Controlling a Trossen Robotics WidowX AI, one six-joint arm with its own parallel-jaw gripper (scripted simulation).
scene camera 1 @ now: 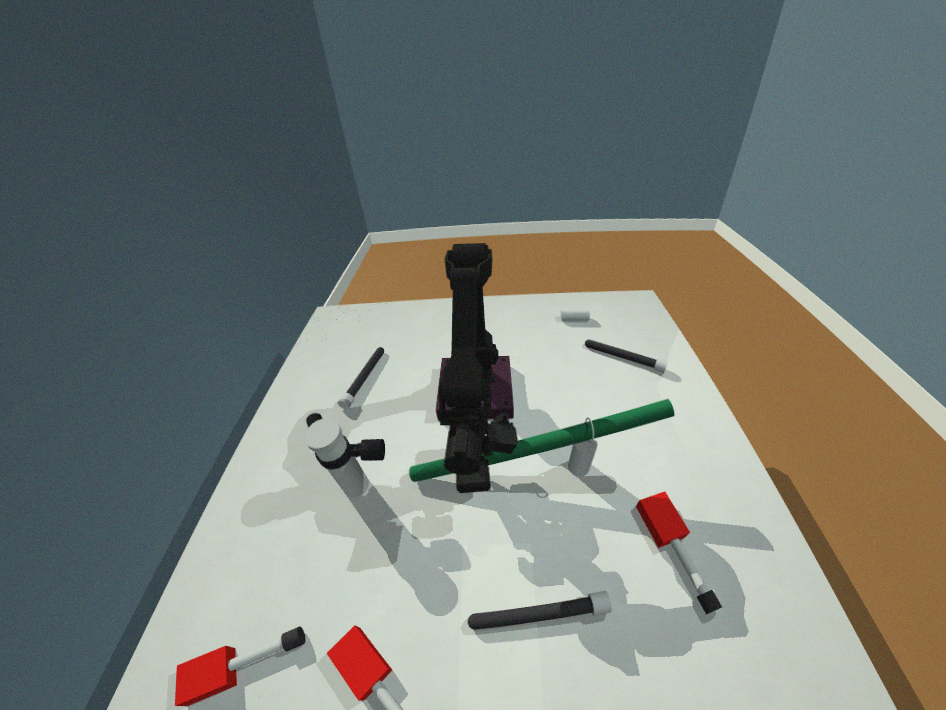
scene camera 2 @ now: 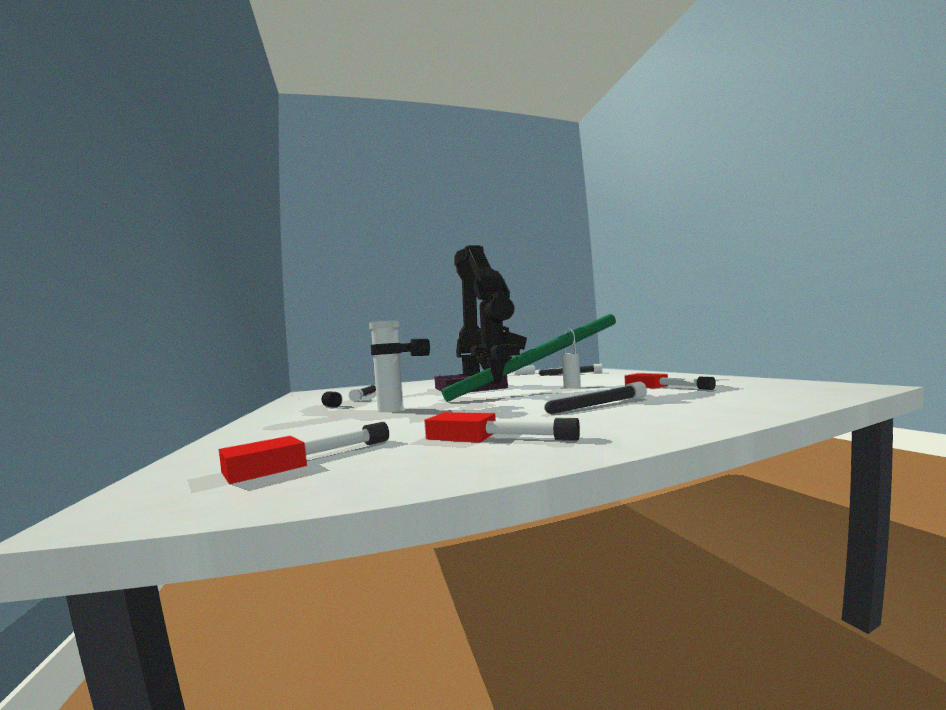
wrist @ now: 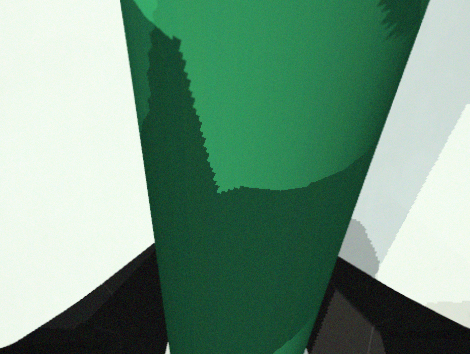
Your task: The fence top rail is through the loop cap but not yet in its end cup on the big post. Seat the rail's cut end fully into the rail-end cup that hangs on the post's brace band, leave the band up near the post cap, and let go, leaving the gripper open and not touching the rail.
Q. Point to a big grey post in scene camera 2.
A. At 386, 367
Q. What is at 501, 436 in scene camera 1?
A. The gripper.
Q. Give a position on a green top rail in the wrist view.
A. At 257, 131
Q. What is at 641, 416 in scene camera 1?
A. A green top rail.
